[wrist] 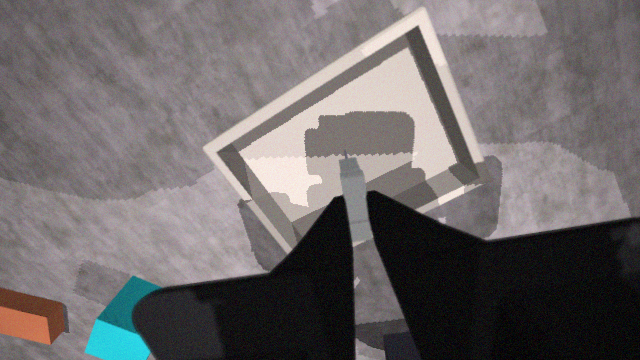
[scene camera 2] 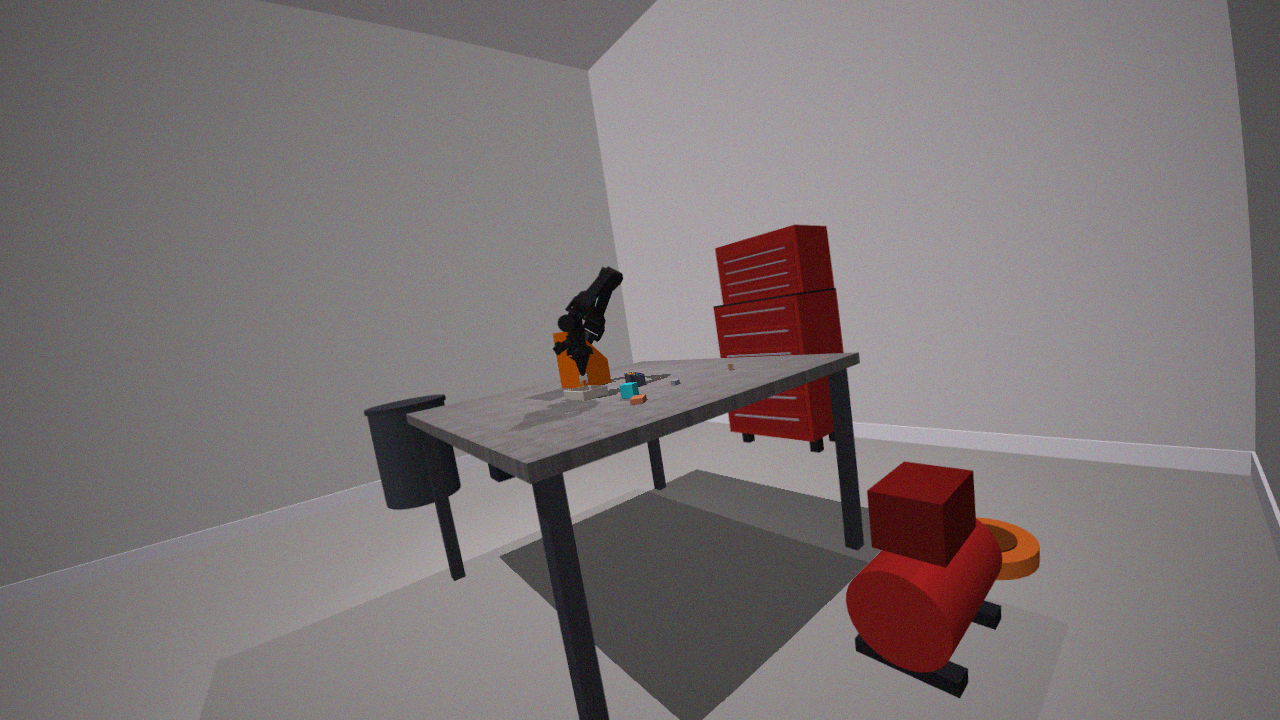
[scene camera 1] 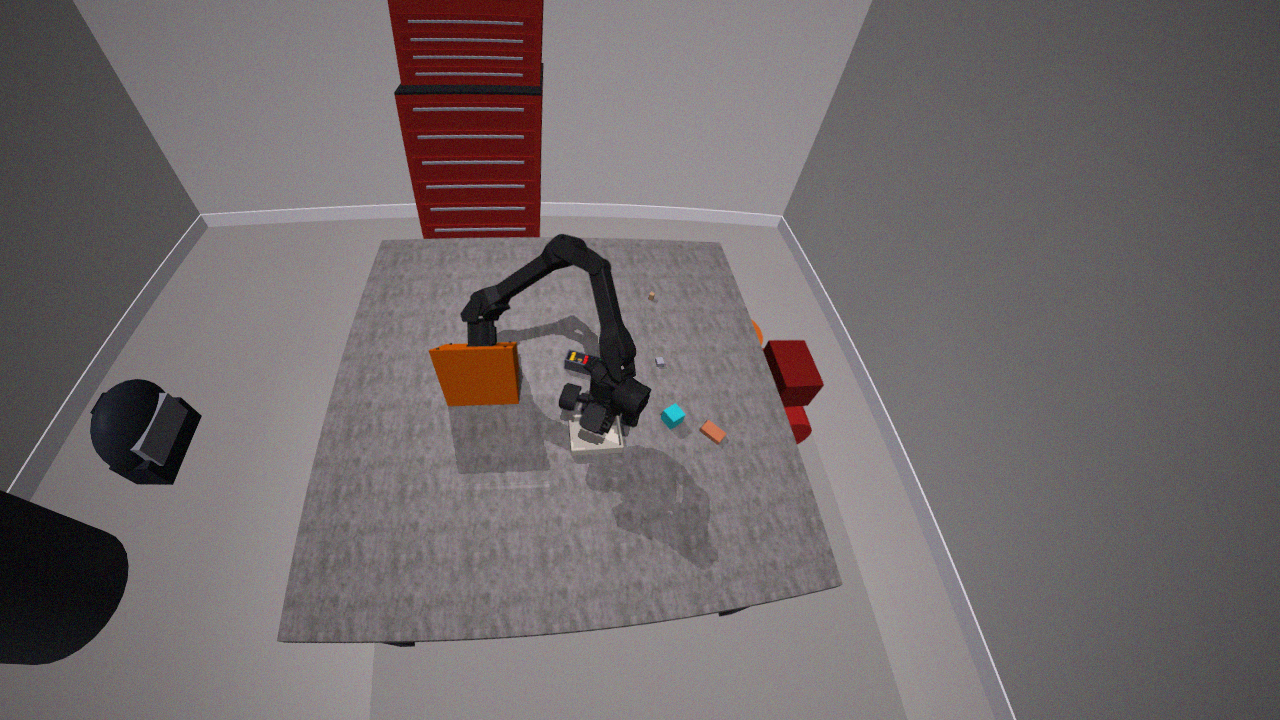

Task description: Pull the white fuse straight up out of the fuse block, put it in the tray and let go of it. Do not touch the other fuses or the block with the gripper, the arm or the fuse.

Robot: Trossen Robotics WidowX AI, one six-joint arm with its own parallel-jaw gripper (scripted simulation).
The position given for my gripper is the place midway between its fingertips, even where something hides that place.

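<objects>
My gripper (scene camera 1: 597,422): holding a white fuse (wrist: 352,177).
</objects>
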